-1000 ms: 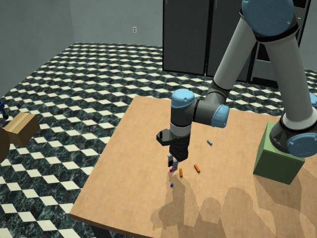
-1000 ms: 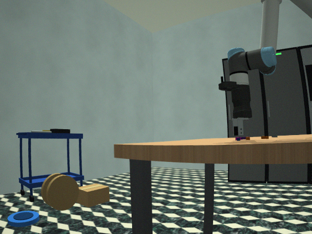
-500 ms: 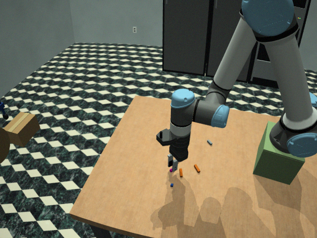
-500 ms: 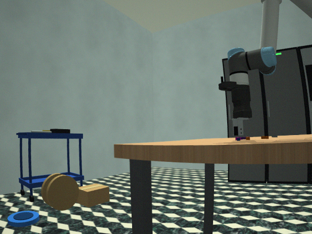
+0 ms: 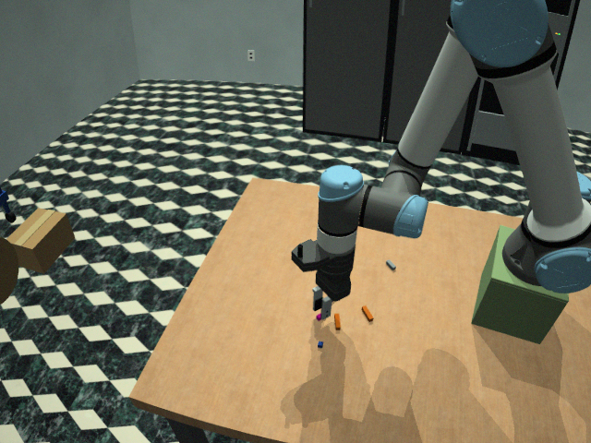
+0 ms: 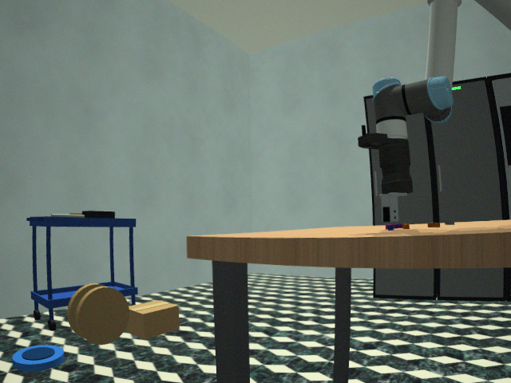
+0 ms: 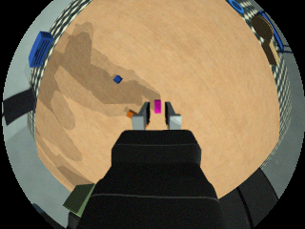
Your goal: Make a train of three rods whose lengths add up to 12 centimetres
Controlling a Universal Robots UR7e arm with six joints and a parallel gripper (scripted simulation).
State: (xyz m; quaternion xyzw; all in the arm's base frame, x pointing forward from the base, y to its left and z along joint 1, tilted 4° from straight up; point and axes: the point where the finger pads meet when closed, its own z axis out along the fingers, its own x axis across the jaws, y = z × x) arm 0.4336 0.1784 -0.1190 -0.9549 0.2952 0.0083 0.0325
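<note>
My hand is 3 cm above the magenta rod. Also, from my hand: small blue rod: 3 cm behind, 8 cm to the left, 3 cm below; then grey rod: 11 cm behind, 22 cm to the right, 3 cm below; then purple rod: 1 cm behind, 7 cm to the right, 3 cm below.
</note>
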